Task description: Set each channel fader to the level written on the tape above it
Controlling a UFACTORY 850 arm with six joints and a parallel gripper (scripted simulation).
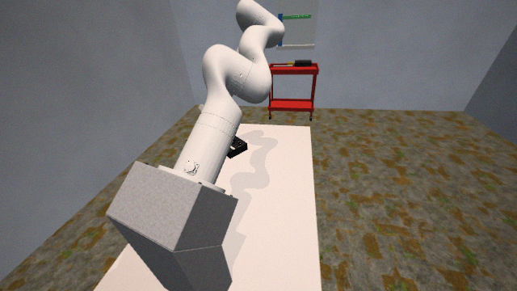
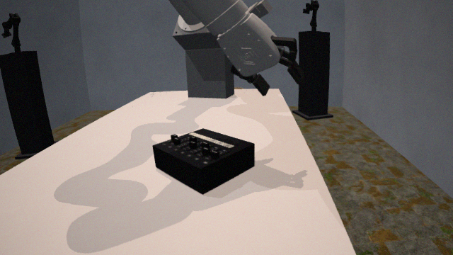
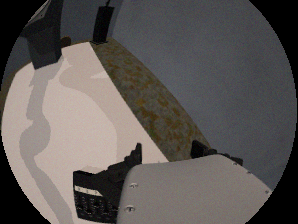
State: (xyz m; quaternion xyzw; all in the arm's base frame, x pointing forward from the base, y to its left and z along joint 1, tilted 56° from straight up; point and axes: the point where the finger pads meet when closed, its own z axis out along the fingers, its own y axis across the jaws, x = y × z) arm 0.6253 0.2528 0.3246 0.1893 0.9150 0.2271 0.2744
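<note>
The fader cap is 6 cm behind my hand, 22 cm to the right of it and 11 cm below it.
</note>
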